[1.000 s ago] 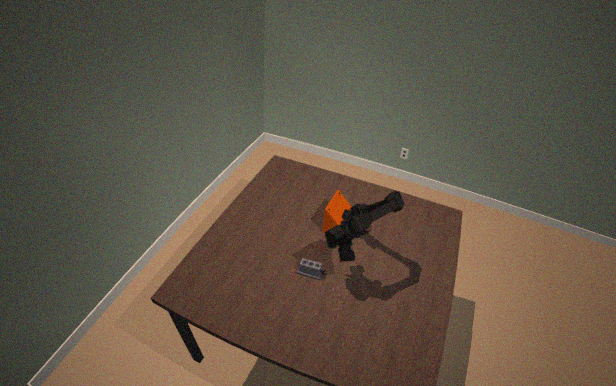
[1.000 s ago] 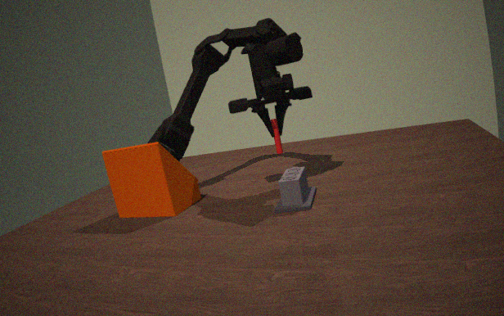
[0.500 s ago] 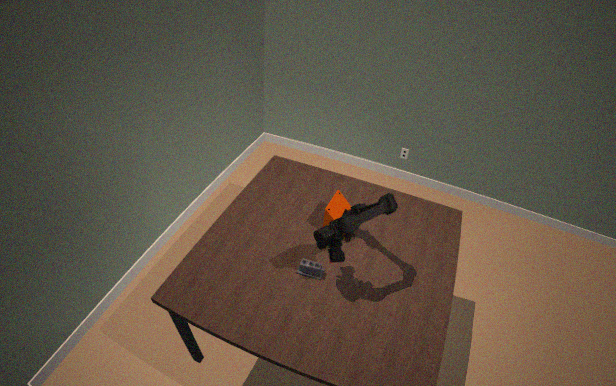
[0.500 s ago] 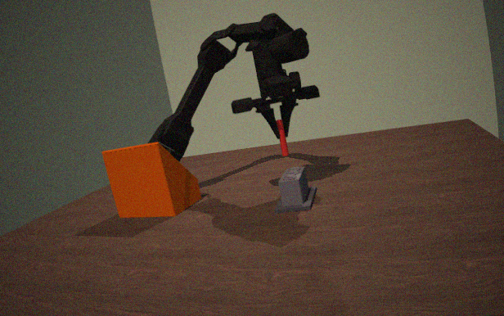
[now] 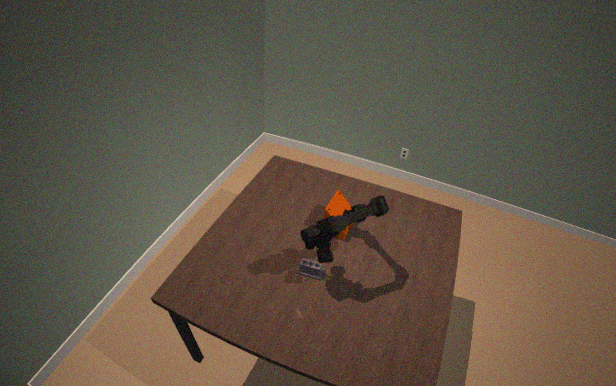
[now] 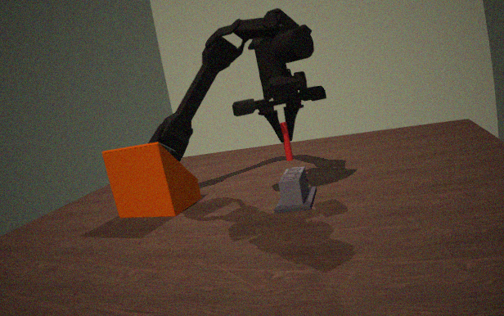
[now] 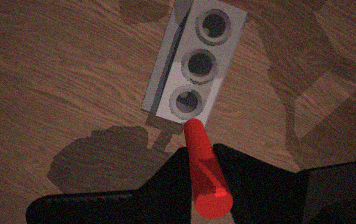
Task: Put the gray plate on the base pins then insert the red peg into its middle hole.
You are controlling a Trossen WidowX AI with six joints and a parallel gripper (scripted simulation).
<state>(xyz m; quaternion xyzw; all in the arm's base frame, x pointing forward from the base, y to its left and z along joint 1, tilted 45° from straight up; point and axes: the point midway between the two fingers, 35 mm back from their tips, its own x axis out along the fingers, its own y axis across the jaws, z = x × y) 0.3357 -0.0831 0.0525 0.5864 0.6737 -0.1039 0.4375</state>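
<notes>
Now: the gray plate 70 mm below my gripper tip, 40 mm to the right of it and 10 mm ahead of it. Also, from my gripper tip: red peg (right at my gripper tip).
</notes>
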